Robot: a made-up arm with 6 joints. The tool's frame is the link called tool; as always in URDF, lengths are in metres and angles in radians. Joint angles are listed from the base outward. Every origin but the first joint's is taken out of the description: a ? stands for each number. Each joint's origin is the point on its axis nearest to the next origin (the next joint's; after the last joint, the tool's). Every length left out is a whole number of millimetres.
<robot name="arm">
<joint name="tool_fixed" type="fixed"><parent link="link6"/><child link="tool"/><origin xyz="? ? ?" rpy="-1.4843 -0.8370 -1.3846"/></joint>
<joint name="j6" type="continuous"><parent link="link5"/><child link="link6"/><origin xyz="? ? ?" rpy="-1.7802 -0.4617 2.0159"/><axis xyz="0 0 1"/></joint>
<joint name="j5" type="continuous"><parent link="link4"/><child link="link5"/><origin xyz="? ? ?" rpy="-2.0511 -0.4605 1.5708"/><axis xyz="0 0 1"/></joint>
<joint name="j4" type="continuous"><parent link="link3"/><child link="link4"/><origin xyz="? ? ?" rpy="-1.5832 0.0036 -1.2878"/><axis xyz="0 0 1"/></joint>
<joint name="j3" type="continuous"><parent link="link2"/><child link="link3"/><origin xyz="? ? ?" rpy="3.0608 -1.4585 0.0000"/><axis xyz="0 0 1"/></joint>
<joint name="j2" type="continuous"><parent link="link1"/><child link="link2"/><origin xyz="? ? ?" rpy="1.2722 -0.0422 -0.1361"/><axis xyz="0 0 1"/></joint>
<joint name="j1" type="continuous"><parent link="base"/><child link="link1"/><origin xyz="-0.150 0.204 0.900" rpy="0.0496 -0.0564 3.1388"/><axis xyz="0 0 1"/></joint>
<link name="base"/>
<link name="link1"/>
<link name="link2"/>
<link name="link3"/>
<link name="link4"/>
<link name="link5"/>
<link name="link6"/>
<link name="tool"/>
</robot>
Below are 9 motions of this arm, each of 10 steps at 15 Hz.
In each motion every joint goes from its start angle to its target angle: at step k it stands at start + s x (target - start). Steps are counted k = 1, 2, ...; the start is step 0. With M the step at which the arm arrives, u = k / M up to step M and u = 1 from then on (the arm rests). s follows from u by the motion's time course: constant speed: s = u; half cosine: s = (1 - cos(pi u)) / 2; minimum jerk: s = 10 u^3 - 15 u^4 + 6 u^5.
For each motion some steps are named. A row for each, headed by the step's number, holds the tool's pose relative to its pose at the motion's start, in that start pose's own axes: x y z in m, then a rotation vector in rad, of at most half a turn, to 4 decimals.
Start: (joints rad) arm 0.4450 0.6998 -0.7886 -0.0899 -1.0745 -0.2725
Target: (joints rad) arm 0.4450 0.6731 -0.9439 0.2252 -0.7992 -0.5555
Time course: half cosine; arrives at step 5
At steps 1, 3, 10:
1: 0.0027 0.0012 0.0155 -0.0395 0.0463 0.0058
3: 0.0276 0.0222 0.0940 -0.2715 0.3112 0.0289
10: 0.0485 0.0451 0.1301 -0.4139 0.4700 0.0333

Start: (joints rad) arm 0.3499 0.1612 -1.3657 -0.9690 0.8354 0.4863
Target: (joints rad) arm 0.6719 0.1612 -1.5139 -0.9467 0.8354 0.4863
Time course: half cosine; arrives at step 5
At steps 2, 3, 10:
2: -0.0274 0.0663 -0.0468 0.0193 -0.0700 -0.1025
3: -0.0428 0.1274 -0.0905 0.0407 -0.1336 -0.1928
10: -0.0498 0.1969 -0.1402 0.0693 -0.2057 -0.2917

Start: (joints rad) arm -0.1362 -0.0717 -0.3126 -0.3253 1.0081 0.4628
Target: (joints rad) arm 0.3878 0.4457 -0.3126 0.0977 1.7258 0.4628
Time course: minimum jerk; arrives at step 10
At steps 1, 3, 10:
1: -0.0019 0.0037 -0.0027 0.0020 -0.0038 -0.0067
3: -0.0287 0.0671 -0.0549 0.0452 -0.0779 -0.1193
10: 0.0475 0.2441 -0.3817 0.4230 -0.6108 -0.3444

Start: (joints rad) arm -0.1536 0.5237 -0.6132 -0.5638 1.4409 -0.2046
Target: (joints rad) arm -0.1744 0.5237 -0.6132 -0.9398 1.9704 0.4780
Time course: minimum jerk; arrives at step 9
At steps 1, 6, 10:
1: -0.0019 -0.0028 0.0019 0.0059 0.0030 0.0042
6: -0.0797 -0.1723 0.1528 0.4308 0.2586 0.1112
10: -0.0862 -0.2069 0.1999 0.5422 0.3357 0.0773

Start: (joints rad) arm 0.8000 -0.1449 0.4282 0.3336 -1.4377 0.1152
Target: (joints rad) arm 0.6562 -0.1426 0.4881 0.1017 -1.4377 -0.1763
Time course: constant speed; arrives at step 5
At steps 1, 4, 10:
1: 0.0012 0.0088 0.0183 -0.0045 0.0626 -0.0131
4: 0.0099 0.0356 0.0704 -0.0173 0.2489 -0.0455
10: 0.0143 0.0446 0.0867 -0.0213 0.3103 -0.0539

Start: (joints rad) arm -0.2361 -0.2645 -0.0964 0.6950 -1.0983 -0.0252
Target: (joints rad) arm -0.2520 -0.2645 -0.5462 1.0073 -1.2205 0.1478
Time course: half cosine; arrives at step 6
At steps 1, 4, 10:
1: 0.0019 -0.0096 -0.0056 -0.0279 -0.0238 0.0129
4: 0.0386 -0.1156 -0.0604 -0.2962 -0.2946 0.1645
10: 0.0610 -0.1573 -0.0777 -0.3864 -0.4049 0.2292

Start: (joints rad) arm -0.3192 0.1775 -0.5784 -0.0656 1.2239 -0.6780
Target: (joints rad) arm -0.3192 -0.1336 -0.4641 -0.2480 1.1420 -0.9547
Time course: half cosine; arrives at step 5
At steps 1, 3, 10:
1: 0.0023 -0.0143 0.0078 -0.0660 0.0195 0.0108
3: 0.0200 -0.0907 0.0571 -0.4556 0.1241 0.0639
10: 0.0345 -0.1328 0.0894 -0.6987 0.1792 0.0884

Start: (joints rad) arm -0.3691 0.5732 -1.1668 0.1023 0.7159 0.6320
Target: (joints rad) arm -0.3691 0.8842 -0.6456 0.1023 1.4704 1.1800
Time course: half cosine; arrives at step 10
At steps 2, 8, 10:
2: -0.0106 -0.0049 -0.0147 0.1241 0.0003 -0.0252
8: -0.0813 -0.0233 -0.1663 1.1229 -0.0031 -0.2626
10: -0.0865 -0.0229 -0.1854 1.2323 0.0007 -0.2924

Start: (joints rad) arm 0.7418 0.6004 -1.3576 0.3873 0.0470 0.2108
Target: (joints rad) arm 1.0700 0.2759 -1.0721 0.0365 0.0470 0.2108
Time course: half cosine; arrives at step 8
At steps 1, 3, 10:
1: 0.0050 -0.0036 -0.0094 0.0151 -0.0144 0.0102
3: 0.0475 -0.0299 -0.0760 0.1119 -0.1213 0.0892
10: 0.2160 -0.1015 -0.2256 0.2683 -0.4183 0.3365

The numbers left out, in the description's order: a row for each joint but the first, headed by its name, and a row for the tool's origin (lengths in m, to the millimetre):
tool: 0.148 0.166 0.000
j6: 0.325 -0.065 0.000
j5: 0.216 0.087 0.000
j4: 0.235 -0.019 0.000
j3: 0.239 0.134 0.000
j2: -0.064 -0.079 0.000

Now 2 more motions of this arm.
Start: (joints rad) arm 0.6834 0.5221 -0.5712 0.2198 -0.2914 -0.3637
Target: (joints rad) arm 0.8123 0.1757 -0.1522 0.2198 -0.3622 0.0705
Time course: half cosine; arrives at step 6
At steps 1, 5, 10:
1: 0.0090 0.0026 -0.0176 0.0493 -0.0492 0.0069
5: 0.1762 0.0974 -0.2185 0.7057 -0.6348 0.1259
10: 0.1919 0.1097 -0.2300 0.7582 -0.6753 0.1369

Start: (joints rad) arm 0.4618 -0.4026 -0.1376 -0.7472 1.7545 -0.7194
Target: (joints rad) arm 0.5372 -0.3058 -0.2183 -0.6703 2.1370 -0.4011
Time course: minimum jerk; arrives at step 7
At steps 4, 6, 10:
4: -0.0359 -0.0112 -0.0035 0.3505 -0.0283 0.1535
6: -0.0478 -0.0180 -0.0141 0.5466 -0.0465 0.2286
10: -0.0484 -0.0185 -0.0150 0.5599 -0.0478 0.2335

